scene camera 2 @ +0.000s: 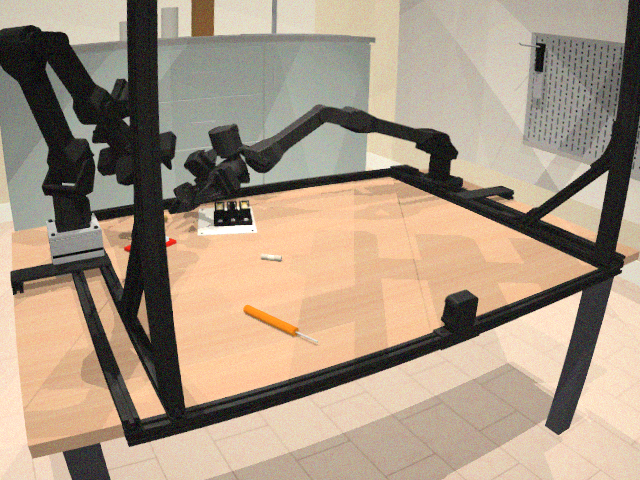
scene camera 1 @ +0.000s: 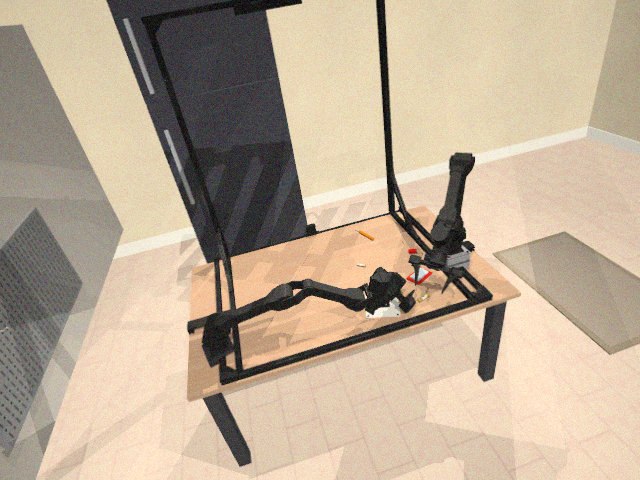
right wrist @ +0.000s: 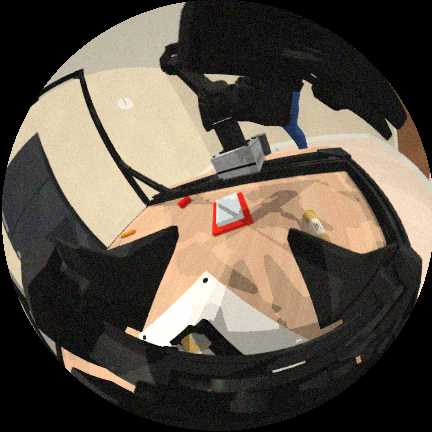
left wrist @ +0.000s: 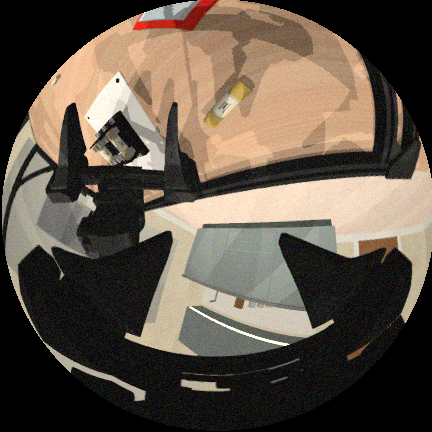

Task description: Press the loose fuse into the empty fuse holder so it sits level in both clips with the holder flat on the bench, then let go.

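Frame: origin at the left arm's base, x ahead, y left, z up, level; centimetres.
Where they show: left gripper, between the fingertips: [scene camera 1: 428, 289] [left wrist: 227, 237]; right gripper, between the fingertips: [scene camera 2: 181, 207] [scene camera 1: 405, 281] [right wrist: 234, 232] [left wrist: 117, 96]; left arm's base, origin of its link: [scene camera 2: 72, 224] [scene camera 1: 452, 249] [right wrist: 234, 146]; right arm's base, origin of its link: [scene camera 2: 439, 177] [scene camera 1: 218, 347].
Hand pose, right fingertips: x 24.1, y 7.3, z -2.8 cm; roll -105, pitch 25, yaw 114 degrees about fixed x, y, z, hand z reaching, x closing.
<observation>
Each offset is from my right fingertips to the centre of the thing.
The loose fuse {dx -4.1, dy +6.5, dz -4.2 cm} [scene camera 1: 423, 298] [left wrist: 227, 104] [right wrist: 315, 225], pale with yellow end caps, lies on the bench apart from the holder. The black fuse holder [scene camera 2: 232, 215] [left wrist: 122, 140] stands on a white plate [scene camera 1: 382, 312] [scene camera 2: 205, 222] [left wrist: 111, 97] [right wrist: 170, 315] that lies on the bench; how its clips are filled is unclear. My left gripper [scene camera 1: 431, 286] [left wrist: 227, 237] is open and empty, above the bench near the loose fuse. My right gripper [left wrist: 117, 96] [right wrist: 234, 232] is open and empty above the plate; its arm partly hides the holder in scene camera 1.
A red-rimmed tray [scene camera 2: 135, 248] [right wrist: 232, 230] and a small red block {dx -13.4, dy -21.7, dz -4.0 cm} [scene camera 1: 412, 251] [right wrist: 184, 202] lie near the left arm's base. A small white cylinder {dx +10.2, dy -22.6, dz -4.4 cm} [scene camera 1: 360, 265] [scene camera 2: 271, 257] and an orange screwdriver {dx +0.7, dy -45.3, dz -4.3 cm} [scene camera 1: 366, 235] [scene camera 2: 271, 320] lie farther off. Black frame rails edge the bench.
</observation>
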